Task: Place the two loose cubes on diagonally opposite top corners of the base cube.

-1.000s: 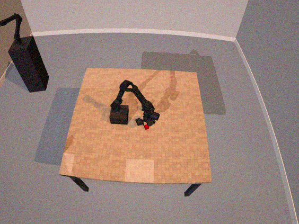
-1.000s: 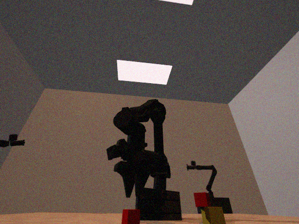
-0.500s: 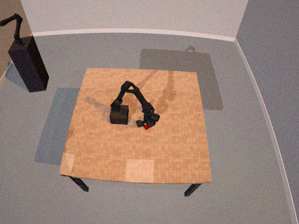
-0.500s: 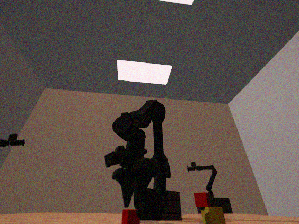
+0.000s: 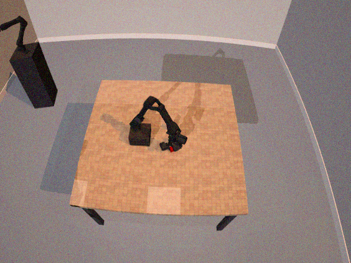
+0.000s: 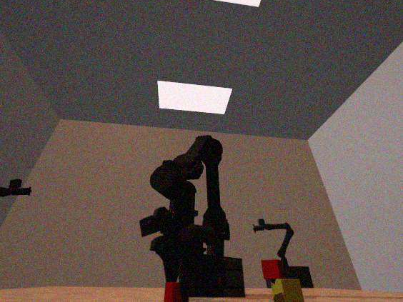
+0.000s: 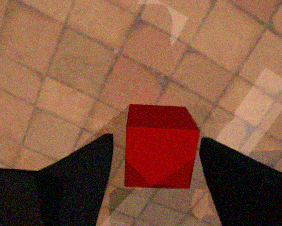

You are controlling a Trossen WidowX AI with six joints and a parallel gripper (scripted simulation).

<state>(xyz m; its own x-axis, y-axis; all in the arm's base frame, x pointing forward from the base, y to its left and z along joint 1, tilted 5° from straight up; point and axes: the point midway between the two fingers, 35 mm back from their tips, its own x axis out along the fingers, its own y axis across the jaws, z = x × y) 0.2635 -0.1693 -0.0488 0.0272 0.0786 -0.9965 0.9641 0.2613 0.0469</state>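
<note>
Right now my gripper tip is 200 mm to the right of the red cube, 40 mm below it and 20 mm short of it. Also, from my gripper tip: yellow base cube (210 mm to the left, 40 mm ahead).
</note>
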